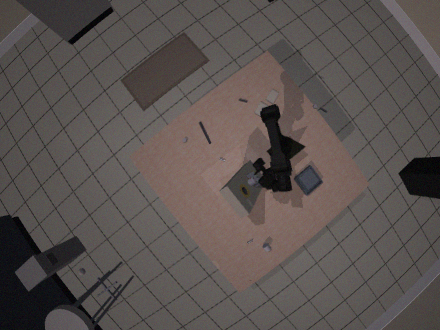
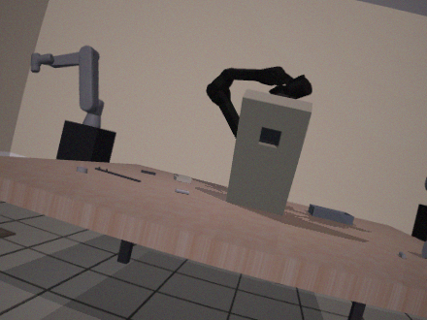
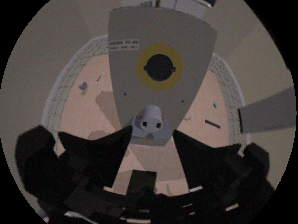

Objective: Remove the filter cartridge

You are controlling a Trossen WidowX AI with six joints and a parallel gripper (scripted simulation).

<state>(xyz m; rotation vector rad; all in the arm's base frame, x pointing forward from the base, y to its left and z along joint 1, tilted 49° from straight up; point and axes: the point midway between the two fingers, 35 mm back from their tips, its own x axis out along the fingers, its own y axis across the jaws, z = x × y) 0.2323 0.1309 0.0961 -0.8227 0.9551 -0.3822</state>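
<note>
Right now the round filter cartridge is 20 mm ahead of my gripper tip and 40 mm below it. From my gripper tip the other things lie so: grey service panel 70 mm ahead, 60 mm below; blue-grey tray 330 mm behind, 270 mm to the left, 210 mm below.
</note>
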